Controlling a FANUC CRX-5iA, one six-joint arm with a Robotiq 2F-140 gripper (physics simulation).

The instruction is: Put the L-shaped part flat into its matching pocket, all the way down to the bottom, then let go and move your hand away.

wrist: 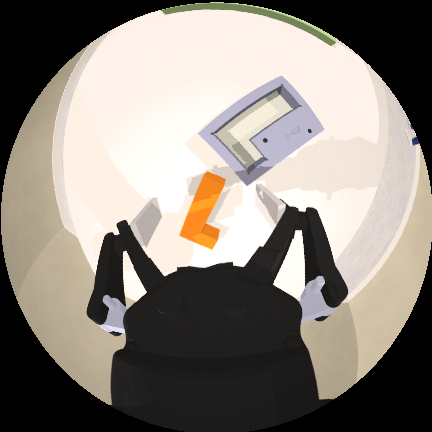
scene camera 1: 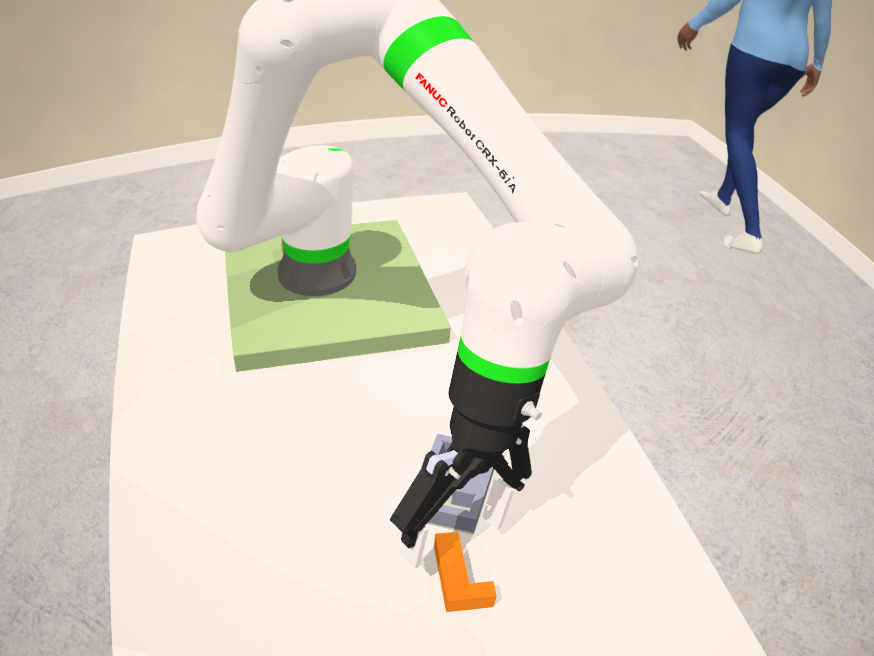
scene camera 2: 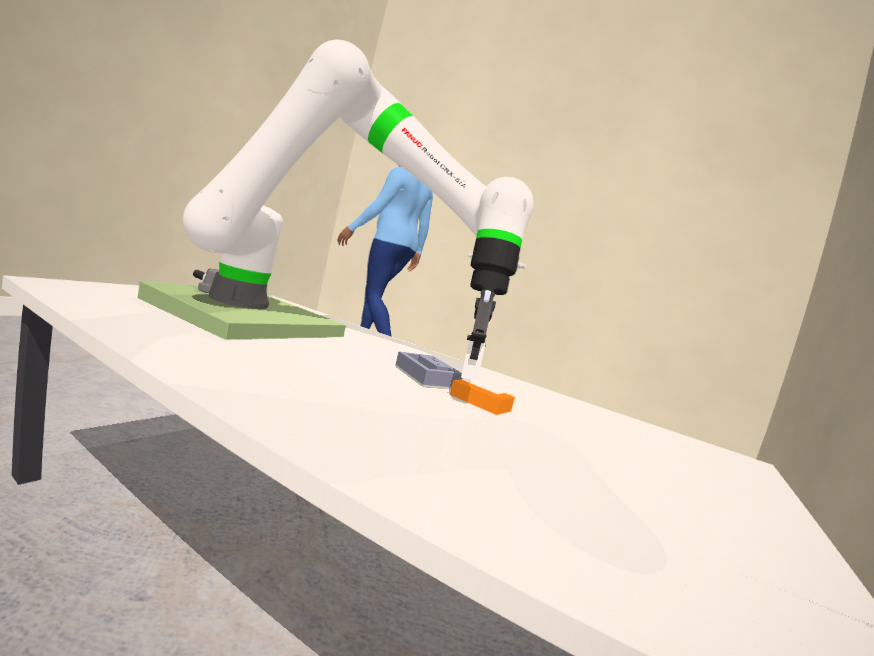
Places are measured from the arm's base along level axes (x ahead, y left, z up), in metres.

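Where they show: gripper, fingertip midpoint: (wrist: 206,199) (scene camera 1: 452,541) (scene camera 2: 469,377); arm's base, origin of the base link: (scene camera 1: 316,272) (scene camera 2: 238,301).
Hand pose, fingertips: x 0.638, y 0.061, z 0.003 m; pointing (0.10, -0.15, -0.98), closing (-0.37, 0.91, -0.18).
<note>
Things, the pixels of their centre, and the offset from my fingertips. Level surfaces: height alone.
- orange L-shaped part, body centre: (scene camera 1: 464,570) (wrist: 209,212) (scene camera 2: 482,395) dx +0.033, dy +0.008, dz -0.028 m
- grey-lavender block, body centre: (wrist: 264,125) (scene camera 1: 455,483) (scene camera 2: 427,369) dx -0.115, dy +0.042, dz -0.024 m
- white table, its level: dz -0.043 m
The orange L-shaped part (scene camera 1: 455,584) (scene camera 2: 482,397) (wrist: 198,212) lies flat on the table, close to the block and outside its pocket. The grey-lavender block (scene camera 1: 455,521) (scene camera 2: 436,376) (wrist: 292,122) lies beside it, partly hidden behind the gripper in the first scene view. Its L-shaped pocket (wrist: 250,119) is empty, with a pale floor. My gripper (scene camera 1: 460,528) (scene camera 2: 471,372) (wrist: 206,199) is wide open with nothing between its pads. It hangs low over the table near the end of the part's long arm. In the wrist view the part shows between the two pads.
The arm's base stands on a green plate (scene camera 1: 338,331) (scene camera 2: 282,330) (wrist: 260,15) at the far end of the white table (scene camera 1: 247,458) (scene camera 2: 395,437) (wrist: 135,95). A person (scene camera 1: 762,91) (scene camera 2: 398,225) in a light blue top is on the floor beyond the table.
</note>
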